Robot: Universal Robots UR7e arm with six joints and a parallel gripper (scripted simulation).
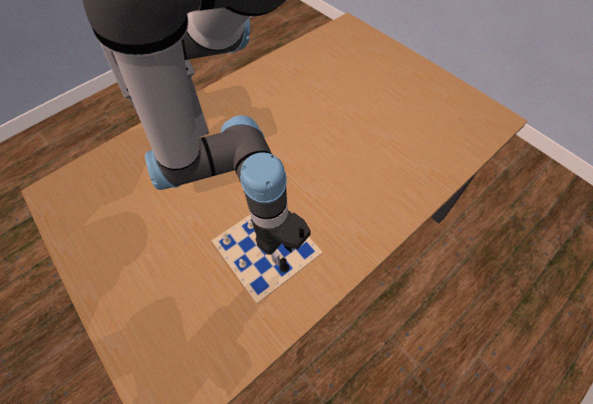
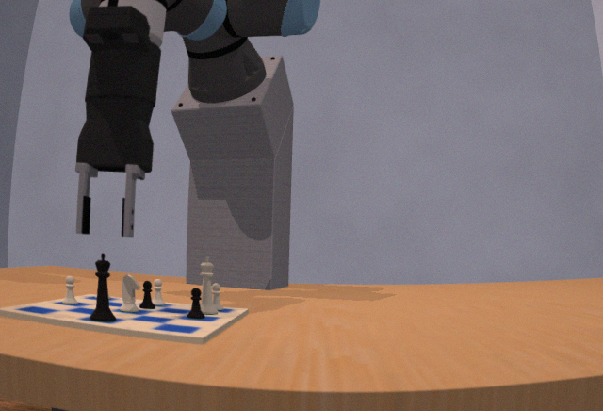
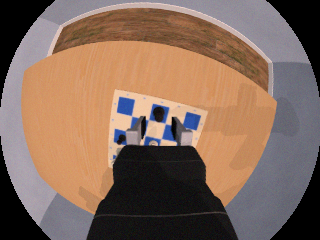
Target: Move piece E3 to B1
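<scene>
My hand is 7 cm above the black piece. From my hand the other things lie so: white king (9 cm behind, 11 cm to the left, 7 cm below); chessboard (7 cm behind, 2 cm to the left, 10 cm below).
</scene>
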